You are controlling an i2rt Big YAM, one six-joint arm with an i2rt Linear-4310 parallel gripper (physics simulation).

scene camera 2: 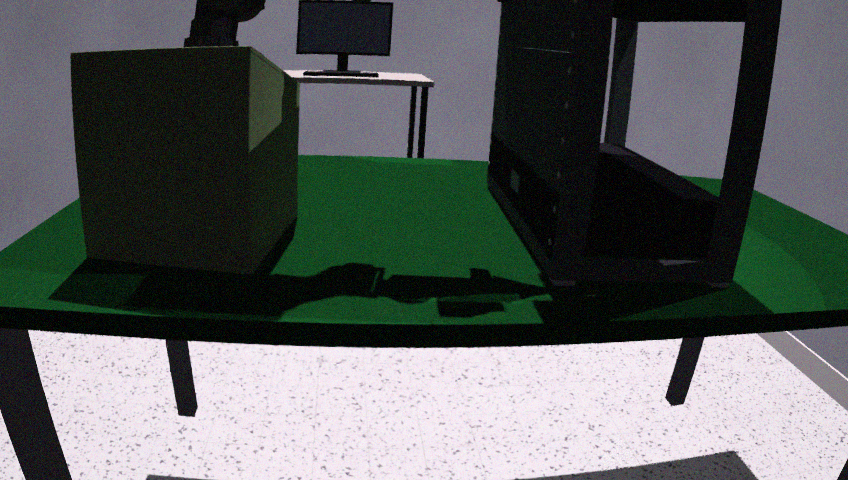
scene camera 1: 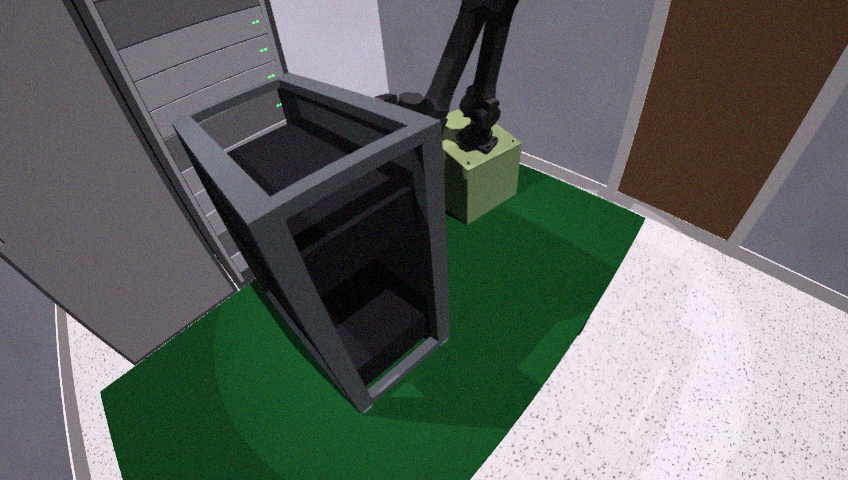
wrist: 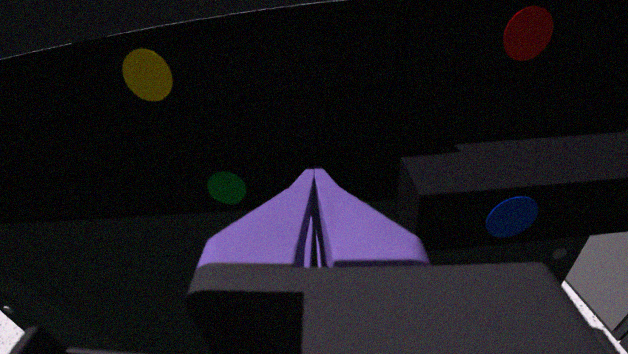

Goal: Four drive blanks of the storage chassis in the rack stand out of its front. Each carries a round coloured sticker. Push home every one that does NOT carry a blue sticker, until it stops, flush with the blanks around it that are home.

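In the wrist view, the blank with the blue sticker stands out at the lower right, its top and left side showing. The green-stickered blank, lower left, shows no step and looks flush with its dark surroundings. The yellow-stickered blank, upper left, and the red-stickered blank, upper right, show no clear step, but the front there is very dark. My gripper is shut and empty, its purple tips over the dark front right of the green sticker; contact cannot be told. It is hidden in scene camera 1.
The open-framed rack stands on the green table top. The arm's base sits on a yellow-green box facing the rack. A large grey cabinet stands behind the rack. A monitor stands on a far desk.
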